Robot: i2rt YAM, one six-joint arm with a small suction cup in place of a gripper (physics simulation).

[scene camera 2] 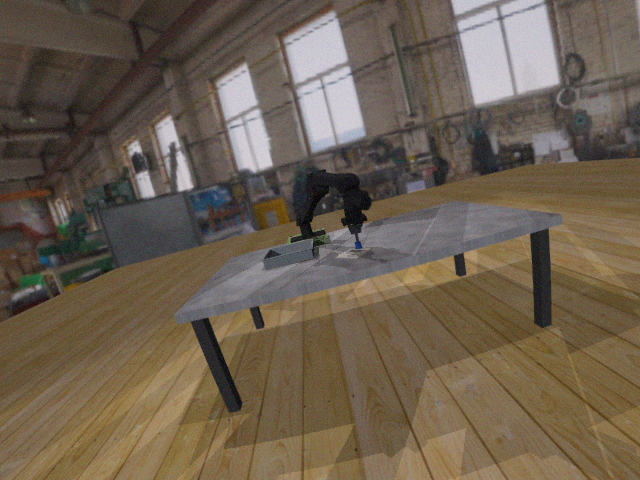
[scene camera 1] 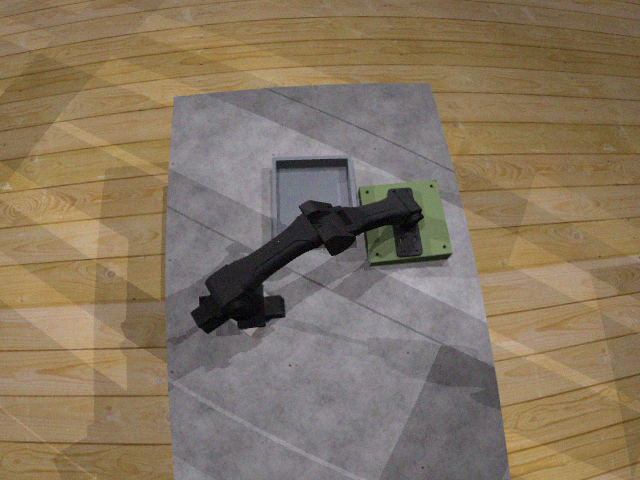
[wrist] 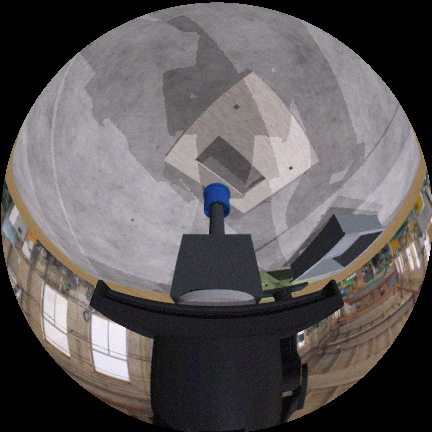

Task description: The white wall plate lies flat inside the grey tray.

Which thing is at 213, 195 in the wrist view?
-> My suction cup.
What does the grey tray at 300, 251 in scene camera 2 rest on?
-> The table.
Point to a white wall plate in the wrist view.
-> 262, 129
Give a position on a grey tray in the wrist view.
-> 344, 237
